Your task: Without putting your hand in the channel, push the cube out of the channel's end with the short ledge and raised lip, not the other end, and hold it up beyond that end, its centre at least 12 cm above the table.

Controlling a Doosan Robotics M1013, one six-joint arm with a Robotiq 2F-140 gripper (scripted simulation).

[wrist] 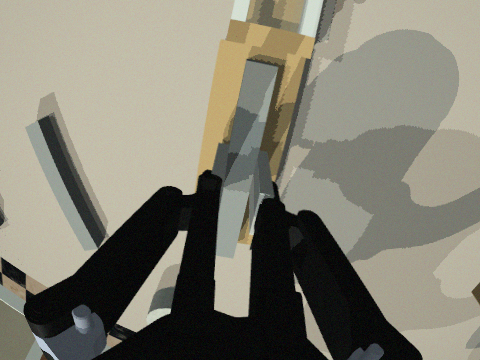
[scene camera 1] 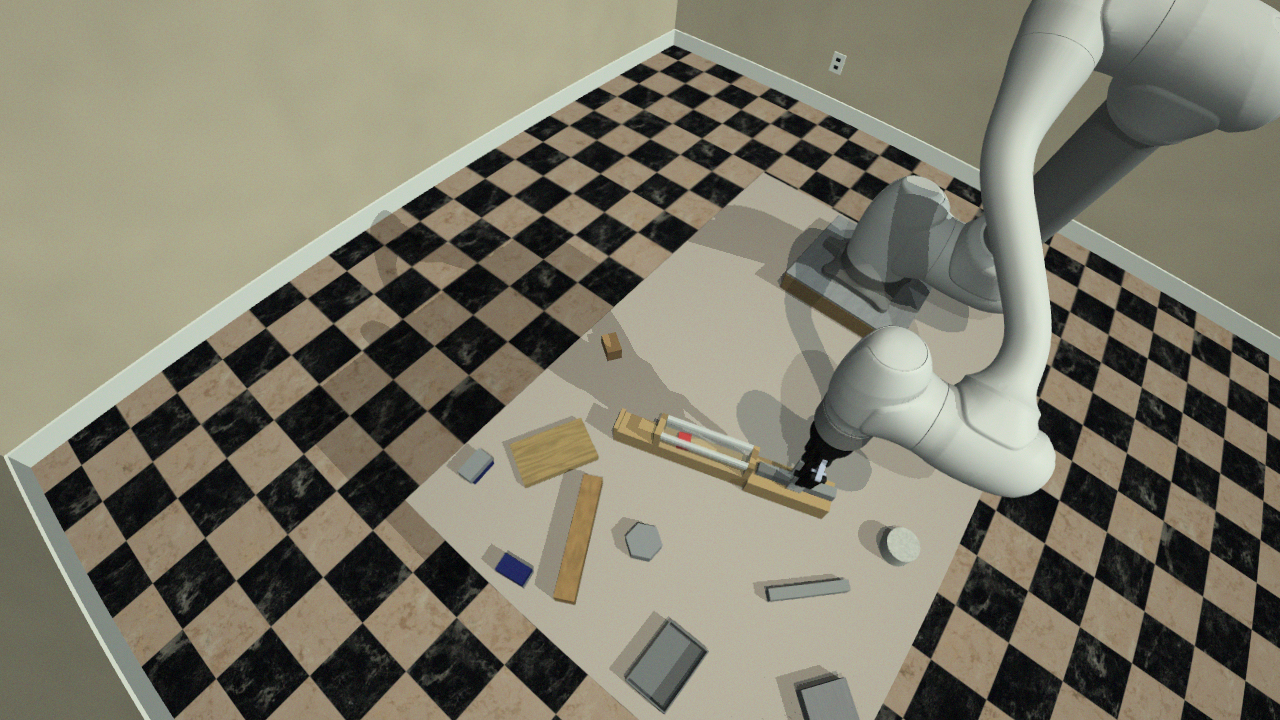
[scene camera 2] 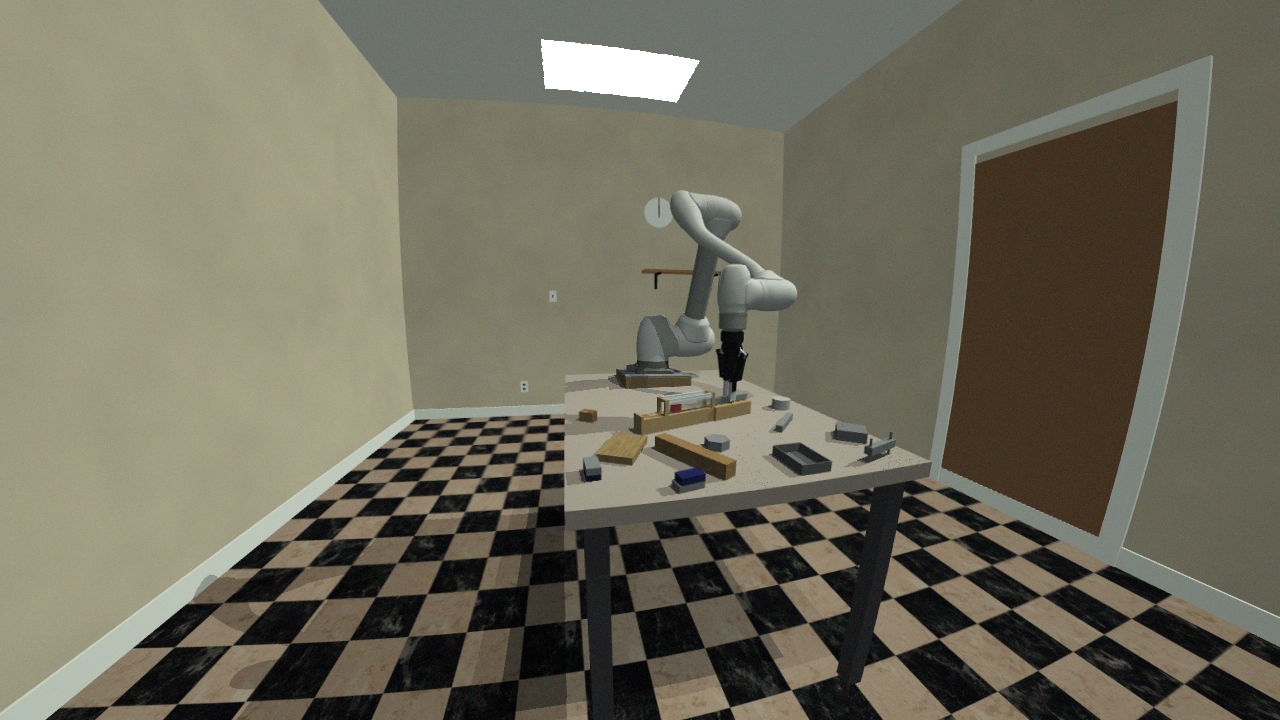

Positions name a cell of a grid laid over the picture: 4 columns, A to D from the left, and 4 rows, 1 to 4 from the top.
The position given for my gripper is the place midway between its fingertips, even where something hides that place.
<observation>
I see my gripper (scene camera 1: C3), a grey stick (scene camera 1: C3), a wooden slab (scene camera 1: B3), a grey tray (scene camera 2: C3) and a grey stick (scene camera 1: C4).
The wooden slab also shows in scene camera 2 (scene camera 2: B3). My gripper is seen too in the wrist view (wrist: B2) and in scene camera 2 (scene camera 2: C3). The wrist view misses the wooden slab: it is out of frame. The wrist view misses the grey tray: it is out of frame.
</observation>
